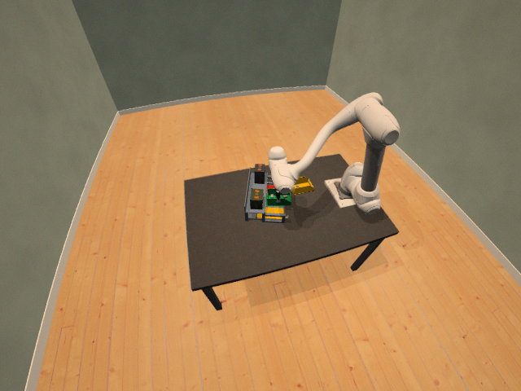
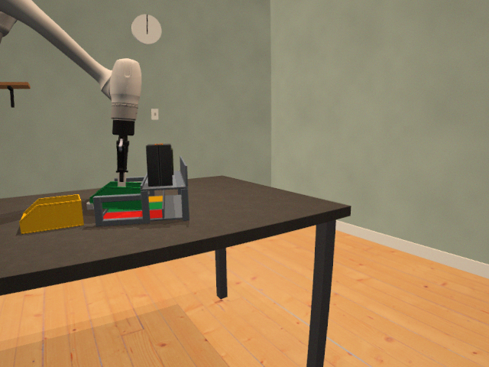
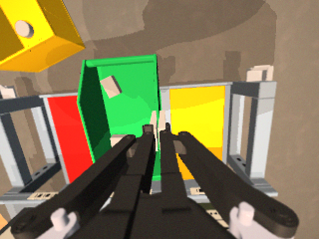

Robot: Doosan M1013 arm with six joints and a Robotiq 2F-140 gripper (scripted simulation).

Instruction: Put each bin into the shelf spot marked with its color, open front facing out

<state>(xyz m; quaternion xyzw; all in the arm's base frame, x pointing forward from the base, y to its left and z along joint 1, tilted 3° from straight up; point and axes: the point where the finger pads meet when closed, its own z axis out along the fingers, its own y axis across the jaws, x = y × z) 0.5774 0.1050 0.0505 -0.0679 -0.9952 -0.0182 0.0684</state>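
The green bin lies 10 mm behind my hand, 50 mm to the right of it and 40 mm below it. The rest, counted from my hand: yellow bin 210 mm behind, 170 mm to the right, 50 mm below.
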